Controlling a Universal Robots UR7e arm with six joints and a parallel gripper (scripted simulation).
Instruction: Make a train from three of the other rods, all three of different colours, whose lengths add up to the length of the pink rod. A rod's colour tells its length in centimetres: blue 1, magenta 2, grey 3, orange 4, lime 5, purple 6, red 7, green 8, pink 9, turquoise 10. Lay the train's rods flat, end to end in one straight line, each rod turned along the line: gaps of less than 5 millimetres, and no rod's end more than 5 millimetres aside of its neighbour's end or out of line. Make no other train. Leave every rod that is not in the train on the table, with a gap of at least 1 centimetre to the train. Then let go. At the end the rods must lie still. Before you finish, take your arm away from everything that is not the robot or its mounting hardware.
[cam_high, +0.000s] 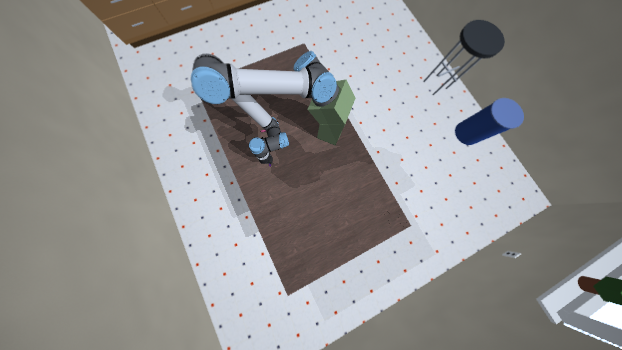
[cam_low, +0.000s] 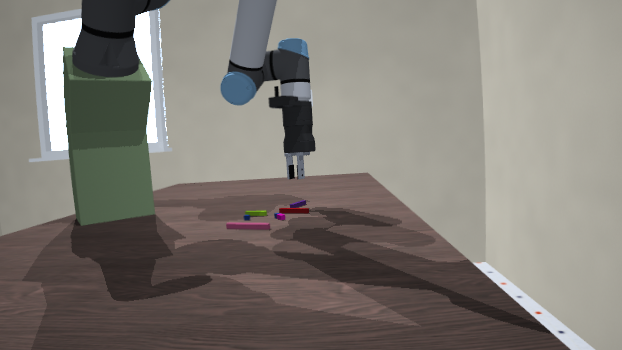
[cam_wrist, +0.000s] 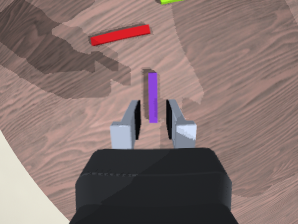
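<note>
The purple rod is 80 mm below my hand. The rest, counted from my hand: magenta rod 20 mm behind, 150 mm to the right, 80 mm below; lime rod 90 mm behind, 100 mm to the right, 80 mm below; red rod 80 mm to the right, 80 mm below.
</note>
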